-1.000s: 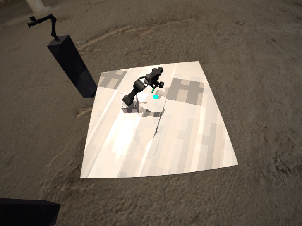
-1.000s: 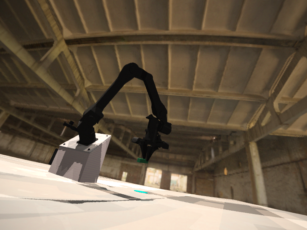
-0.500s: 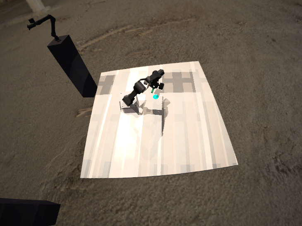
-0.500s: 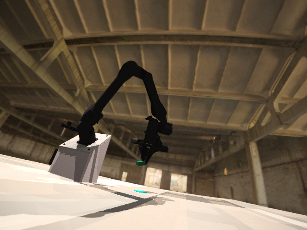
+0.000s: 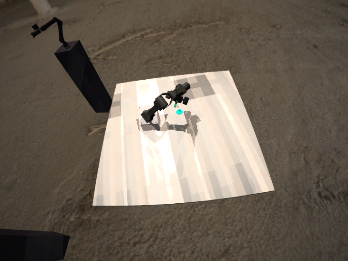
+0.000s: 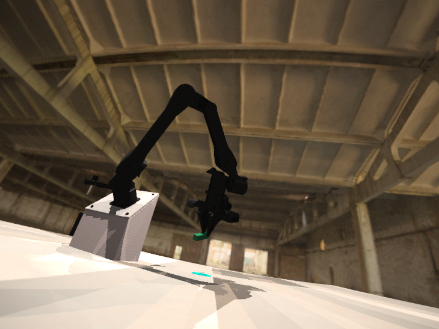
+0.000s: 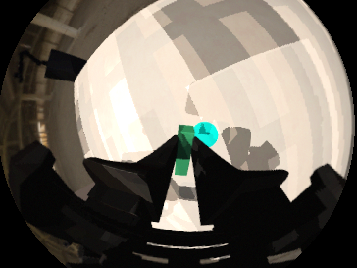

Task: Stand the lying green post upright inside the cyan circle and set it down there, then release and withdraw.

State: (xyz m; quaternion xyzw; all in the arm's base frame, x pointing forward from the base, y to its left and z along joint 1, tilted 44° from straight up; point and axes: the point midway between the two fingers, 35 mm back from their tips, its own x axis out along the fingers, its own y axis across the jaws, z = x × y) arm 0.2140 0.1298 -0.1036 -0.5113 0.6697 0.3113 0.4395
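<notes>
The cyan circle is 2 cm ahead of my gripper tip, 2 cm to the right of it and 11 cm below it. From my gripper tip the other things lie so: green post 1 cm behind, 2 cm to the right, 1 cm below.
</notes>
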